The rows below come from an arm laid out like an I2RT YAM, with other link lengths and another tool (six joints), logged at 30 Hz.
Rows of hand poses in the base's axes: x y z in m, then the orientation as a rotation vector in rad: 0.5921 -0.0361 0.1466 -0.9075 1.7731 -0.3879; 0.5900 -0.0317 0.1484 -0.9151 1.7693 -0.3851; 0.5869 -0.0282 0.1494 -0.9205 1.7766 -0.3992; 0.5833 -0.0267 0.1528 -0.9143 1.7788 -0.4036; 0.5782 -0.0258 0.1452 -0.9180 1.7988 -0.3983; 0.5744 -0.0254 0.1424 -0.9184 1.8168 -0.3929; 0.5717 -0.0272 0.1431 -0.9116 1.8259 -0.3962; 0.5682 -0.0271 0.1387 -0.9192 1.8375 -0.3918
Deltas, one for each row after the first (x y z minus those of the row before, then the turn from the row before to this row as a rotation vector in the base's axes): -0.0021 0.0044 0.0018 -0.0020 0.0000 0.0072; -0.0031 0.0035 0.0010 -0.0130 0.0050 -0.0064; -0.0036 0.0015 0.0034 0.0003 -0.0013 -0.0065; -0.0051 0.0009 -0.0076 -0.0001 0.0198 -0.0038; -0.0038 0.0004 -0.0028 0.0019 0.0169 -0.0048; -0.0027 -0.0018 0.0007 0.0006 0.0047 -0.0091; -0.0035 0.0001 -0.0044 -0.0021 0.0137 0.0016
